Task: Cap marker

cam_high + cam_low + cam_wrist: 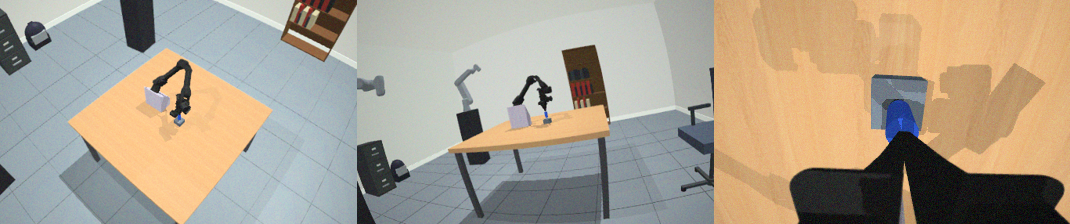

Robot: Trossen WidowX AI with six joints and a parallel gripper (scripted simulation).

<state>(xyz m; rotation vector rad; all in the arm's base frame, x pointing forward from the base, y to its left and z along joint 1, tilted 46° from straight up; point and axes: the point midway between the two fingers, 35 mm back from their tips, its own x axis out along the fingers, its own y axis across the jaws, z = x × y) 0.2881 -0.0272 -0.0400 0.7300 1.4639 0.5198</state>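
Right now the blue cap is 3 cm below my gripper tip.
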